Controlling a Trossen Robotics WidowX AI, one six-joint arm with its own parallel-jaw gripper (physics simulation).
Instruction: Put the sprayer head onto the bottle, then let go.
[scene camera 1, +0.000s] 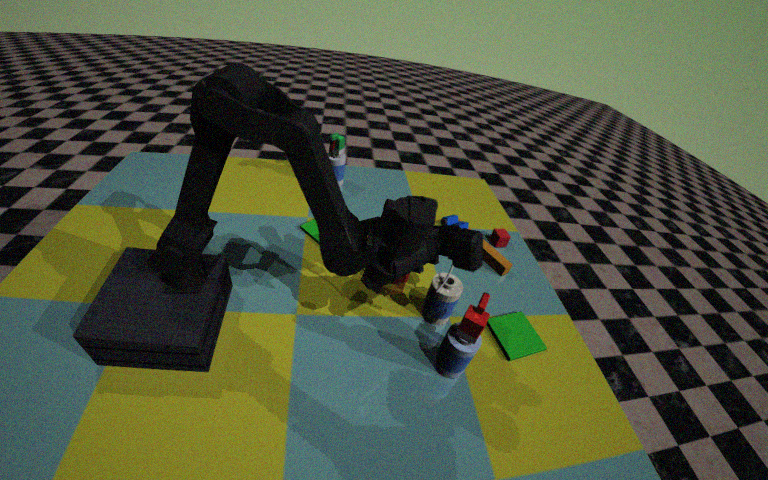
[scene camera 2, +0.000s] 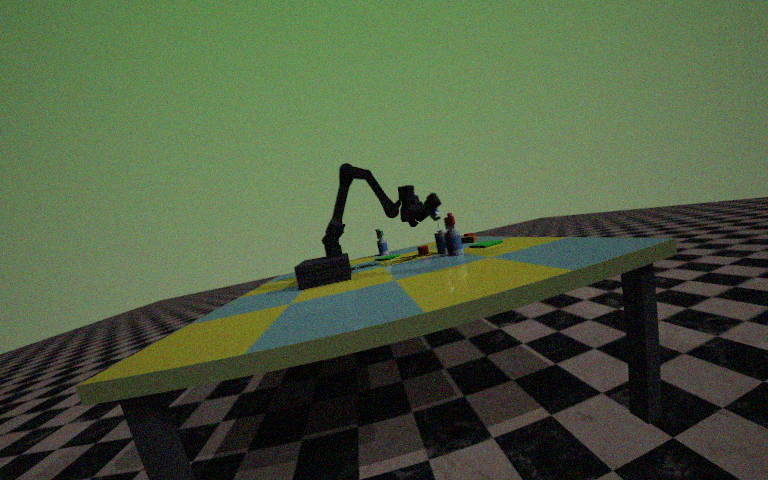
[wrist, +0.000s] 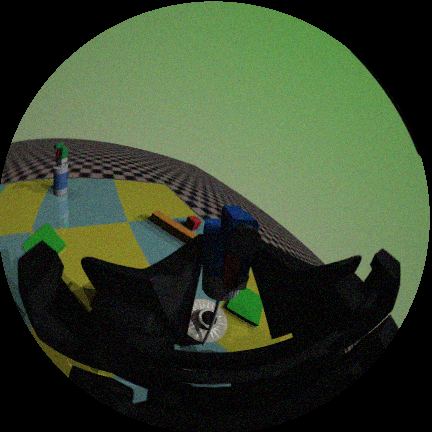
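Where they show: gripper, fingertip midpoint: (scene camera 1: 457, 229) (scene camera 2: 433, 210) (wrist: 225, 240); arm's base, origin of the base link: (scene camera 1: 185, 279) (scene camera 2: 333, 256).
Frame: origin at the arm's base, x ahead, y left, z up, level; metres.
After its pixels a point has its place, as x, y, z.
Observation:
My gripper (scene camera 1: 461, 247) (scene camera 2: 433, 202) @[0.496, 0.006, 0.111] (wrist: 225, 240) @[0.496, 0.006, 0.111] is shut on the blue sprayer head (scene camera 1: 450, 220) @[0.468, -0.005, 0.140] (wrist: 240, 215) @[0.461, 0.001, 0.143], whose blue top shows beyond the fingers. Its thin tube (scene camera 1: 451, 272) @[0.489, -0.036, 0.039] (wrist: 217, 310) hangs down over the bottle. The open bottle (scene camera 1: 440, 305) @[0.477, -0.064, -0.026] (scene camera 2: 440, 242) @[0.470, -0.059, -0.037] (wrist: 220, 326) @[0.499, -0.059, 0.005], white-topped with a blue band, stands upright below the gripper. In the wrist view the tube crosses in front of the bottle's dark mouth. I cannot tell whether its tip is inside. The sprayer head is above the bottle, apart from its neck. The fingers hide much of the head.
A bottle with a red head (scene camera 1: 474, 322) @[0.472, -0.171, 0.066] (scene camera 2: 450, 219) @[0.478, -0.177, 0.056] stands close in front of the open bottle. A green slab (scene camera 1: 516, 335) @[0.657, -0.121, -0.080] (wrist: 246, 306) @[0.644, -0.119, -0.080] lies beside them. An orange bar (scene camera 1: 496, 258) @[0.703, 0.097, -0.059] and a red cube (scene camera 1: 500, 237) @[0.753, 0.173, -0.052] lie beyond. A green-headed bottle (scene camera 1: 338, 169) @[0.324, 0.466, -0.025] (wrist: 60, 180) @[0.325, 0.466, -0.036] stands far back.

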